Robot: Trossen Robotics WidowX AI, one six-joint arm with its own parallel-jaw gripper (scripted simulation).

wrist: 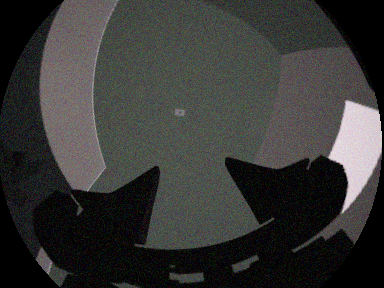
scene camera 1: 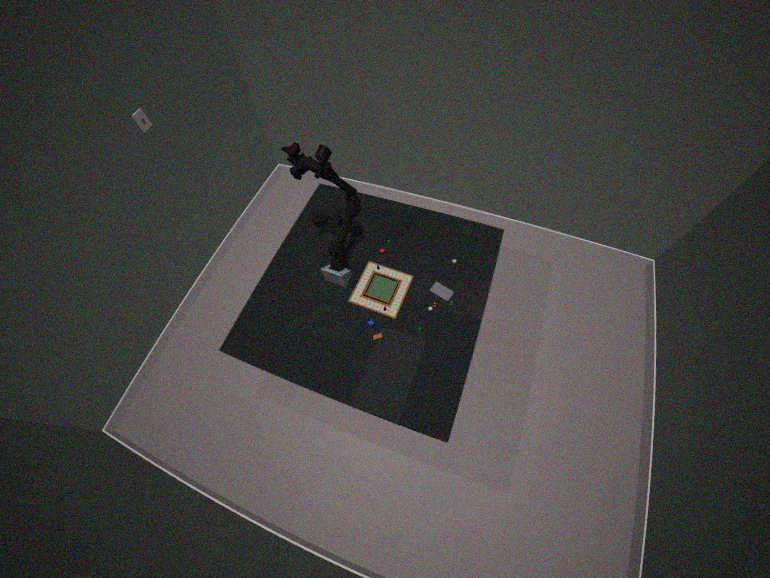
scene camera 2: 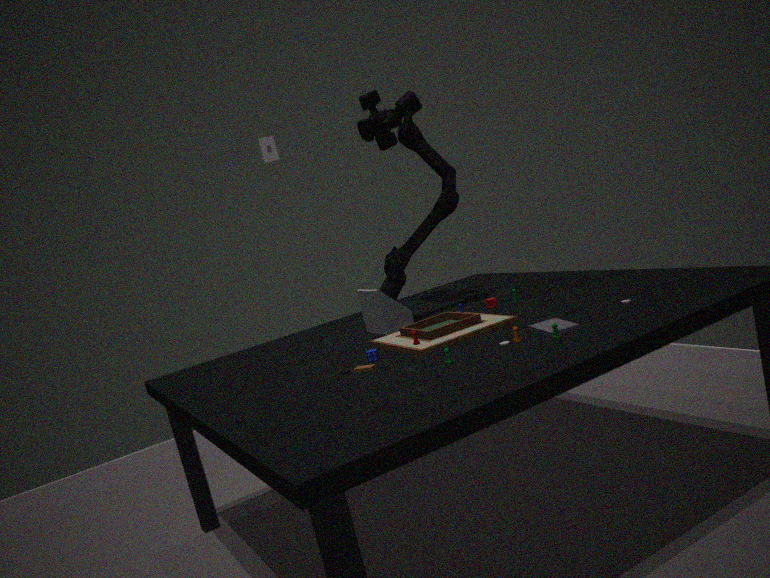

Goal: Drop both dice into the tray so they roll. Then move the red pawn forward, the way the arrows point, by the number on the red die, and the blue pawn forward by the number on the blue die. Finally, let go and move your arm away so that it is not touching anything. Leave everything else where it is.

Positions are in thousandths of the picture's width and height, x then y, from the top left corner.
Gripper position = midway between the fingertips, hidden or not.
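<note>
Scene camera 2: my gripper (scene camera 2: 479, 210), open, holding nothing. Wrist view: gripper (wrist: 504, 575).
</note>
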